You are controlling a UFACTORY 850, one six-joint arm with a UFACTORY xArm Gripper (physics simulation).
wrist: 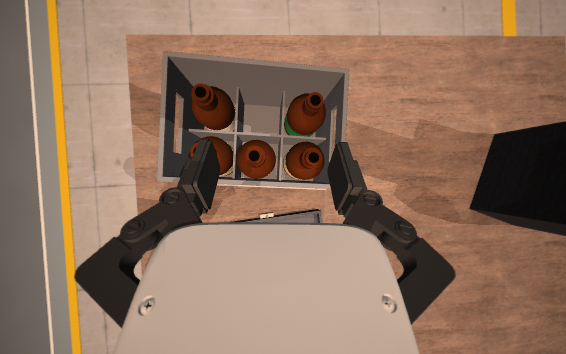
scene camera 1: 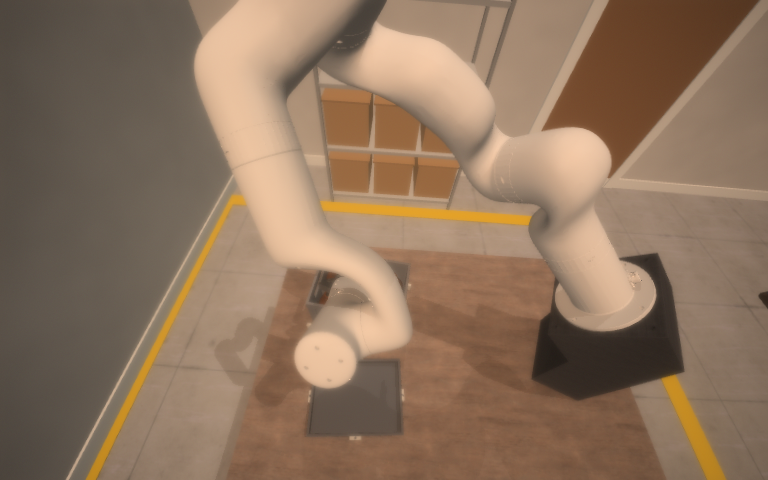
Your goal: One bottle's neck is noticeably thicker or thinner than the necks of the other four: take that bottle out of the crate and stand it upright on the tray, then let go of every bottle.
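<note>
A grey crate (scene camera 1: 402, 272) (wrist: 260, 76) holds five brown bottles upright in its compartments. In the wrist view, one bottle (wrist: 216, 111) is back left and one with a green label (wrist: 306, 116) is back right; the back middle compartment is empty. The front row has a left bottle (wrist: 222, 156), a middle bottle (wrist: 256, 167) and a right bottle (wrist: 301, 164). The front left neck is mostly hidden by a finger; I cannot tell which neck differs. My gripper (wrist: 274, 155) is open and empty above the crate's front row; the arm hides it in the scene view. The dark tray (scene camera 1: 362, 416) (wrist: 302, 219) is empty where visible.
The crate's raised walls and thin dividers surround the bottles. The tray lies in front of the crate on the wooden surface (scene camera 1: 481, 418) (wrist: 425, 75). The arm's black base (scene camera 1: 611, 362) (wrist: 525, 175) stands to the right. Shelves with boxes stand behind.
</note>
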